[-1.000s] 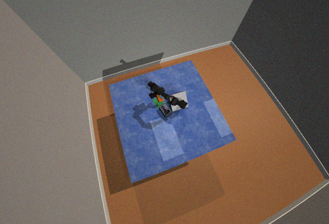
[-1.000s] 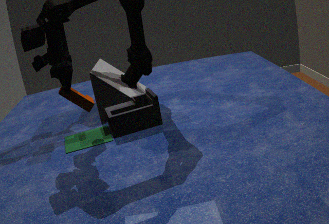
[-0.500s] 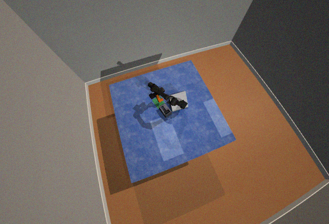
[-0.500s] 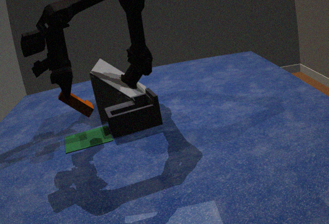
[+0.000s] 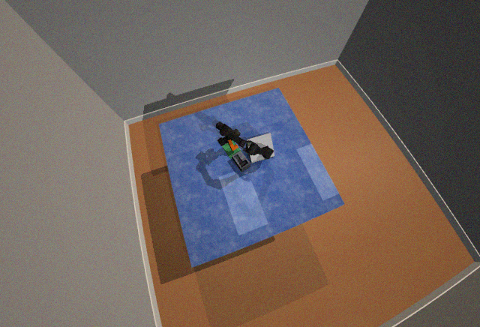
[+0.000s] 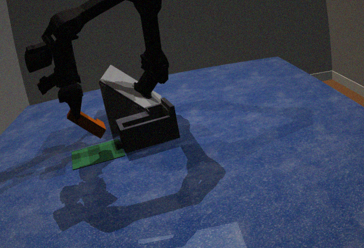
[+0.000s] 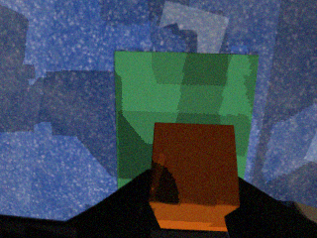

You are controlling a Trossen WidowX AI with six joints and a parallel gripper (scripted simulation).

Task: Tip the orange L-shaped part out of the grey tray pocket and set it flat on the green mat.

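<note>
The green mat lies 2 cm to the left of my gripper tip and 13 cm below it. Also, from my gripper tip: orange L-shaped part: 2 cm behind, 3 cm to the left, 3 cm below.
</note>
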